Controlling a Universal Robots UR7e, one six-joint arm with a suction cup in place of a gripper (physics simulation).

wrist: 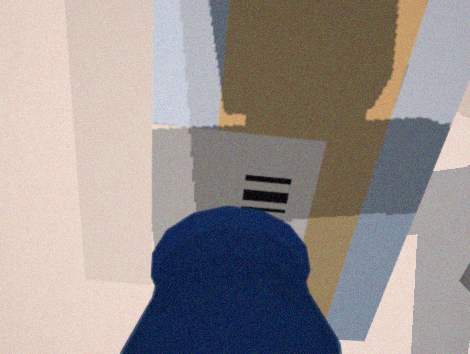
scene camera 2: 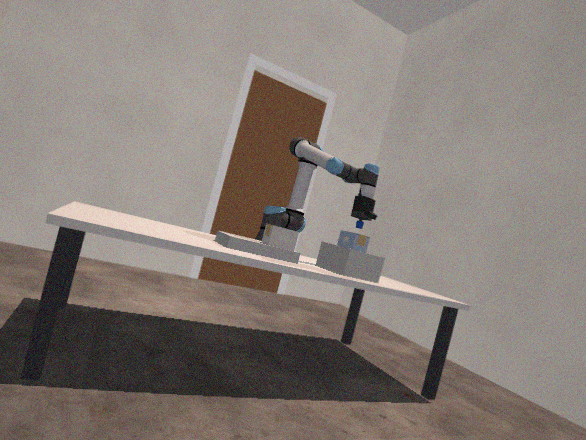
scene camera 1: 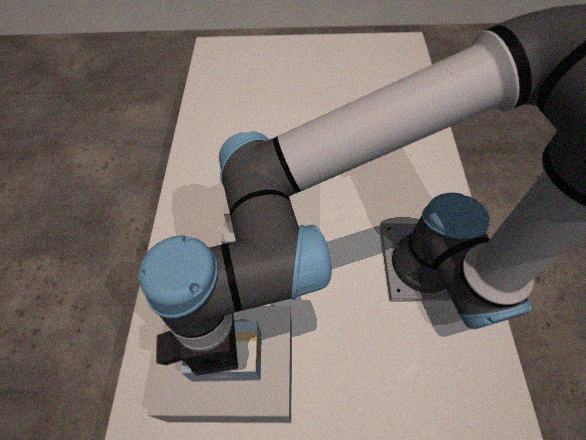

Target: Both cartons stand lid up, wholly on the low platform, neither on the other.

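Pixels of known places: hand, its tool point: (wrist: 230, 274) (scene camera 2: 358, 227); arm's base, origin of its link: (scene camera 1: 423, 263).
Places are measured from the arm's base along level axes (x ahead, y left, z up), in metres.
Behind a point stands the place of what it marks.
Note:
A blue carton (scene camera 1: 252, 356) {x 0.415, y 0.192, z 0.180 m} (scene camera 2: 353, 241) {x 0.521, y 0.114, z 0.140 m} (wrist: 395, 165) {x 0.477, y 0.133, z 0.180 m} with an orange band and a white barcode label on its top face stands upright on the tall grey block (scene camera 1: 270, 395) {x 0.398, y 0.245, z 0.103 m} (scene camera 2: 332, 257) {x 0.465, y 0.064, z 0.043 m}. A pale carton (scene camera 2: 282, 237) {x 0.439, y -0.220, z 0.077 m} with an orange patch stands on the low platform (scene camera 2: 245, 244) {x 0.422, y -0.376, z 0.013 m} in scene camera 2; the arm mostly hides that area in scene camera 1. My gripper, a blue suction cup (scene camera 2: 359, 225) (wrist: 231, 275), is open, with a small gap above the blue carton. The wrist hides the cup in scene camera 1.
The robot's base (scene camera 1: 420, 265) {x 0.041, y 0.037, z 0.080 m} stands on the white table (scene camera 1: 400, 380) {x 0.131, y 0.243, z -0.017 m} (scene camera 2: 125, 222) {x 0.250, y -0.807, z -0.017 m}, to the right of the tall block in scene camera 1. The forearm (scene camera 1: 390, 115) {x 0.202, y 0.052, z 0.552 m} reaches across the table. A brown door (scene camera 2: 270, 165) is in the wall behind.

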